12 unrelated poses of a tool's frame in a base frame.
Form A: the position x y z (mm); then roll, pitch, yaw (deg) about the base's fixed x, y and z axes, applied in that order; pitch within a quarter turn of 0, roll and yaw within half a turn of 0.
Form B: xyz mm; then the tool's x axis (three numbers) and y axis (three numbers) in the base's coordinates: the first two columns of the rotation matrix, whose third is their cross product. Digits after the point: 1 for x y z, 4 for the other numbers.
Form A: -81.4 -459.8 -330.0 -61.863 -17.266 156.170
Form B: -81.4 -459.8 -330.0 -0.8735 0.3858 0.2968 -0.4299 -0.3256 -0.8421
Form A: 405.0 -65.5 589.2 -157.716 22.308 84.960
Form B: 405.0 -65.5 589.2 0.0813 0.9216 -0.3796 0.9091 -0.2247 -0.3508
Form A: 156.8 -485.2 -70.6 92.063 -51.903 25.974
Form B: 156.8 -485.2 -70.6 0.5547 0.2702 0.7870 -0.6913 -0.3768 0.6166
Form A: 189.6 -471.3 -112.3 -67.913 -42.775 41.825
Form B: 189.6 -471.3 -112.3 0.5470 0.4895 0.6791 0.2182 0.6998 -0.6802
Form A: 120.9 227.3 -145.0 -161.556 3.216 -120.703
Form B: 120.9 227.3 -145.0 -0.5098 -0.8585 -0.0561 -0.8066 0.4996 -0.3159
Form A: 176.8 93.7 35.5 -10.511 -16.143 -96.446
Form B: 176.8 93.7 35.5 -0.1078 -0.9545 0.2780 0.9713 -0.1608 -0.1752
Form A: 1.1 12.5 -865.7 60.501 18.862 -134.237
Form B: 1.1 12.5 -865.7 -0.6602 -0.6780 -0.3233 0.1565 -0.5451 0.8236
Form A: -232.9 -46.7 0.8 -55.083 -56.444 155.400
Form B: -232.9 -46.7 0.8 -0.5026 0.2301 0.8333 -0.8596 -0.2360 -0.4532
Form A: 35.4 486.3 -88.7 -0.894 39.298 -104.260
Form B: 35.4 486.3 -88.7 -0.1906 -0.7500 -0.6334 0.9715 -0.2367 -0.0121
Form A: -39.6 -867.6 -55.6 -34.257 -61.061 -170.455
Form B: -39.6 -867.6 -55.6 -0.4772 -0.0802 0.8751 -0.3487 -0.8968 -0.2724
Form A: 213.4 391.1 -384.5 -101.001 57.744 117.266
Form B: 213.4 391.1 -384.5 -0.2445 0.4744 -0.8457 0.5499 -0.6505 -0.5239
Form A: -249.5 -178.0 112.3 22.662 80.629 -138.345
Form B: -249.5 -178.0 112.3 -0.1217 -0.1082 -0.9867 0.3293 -0.9421 0.0627
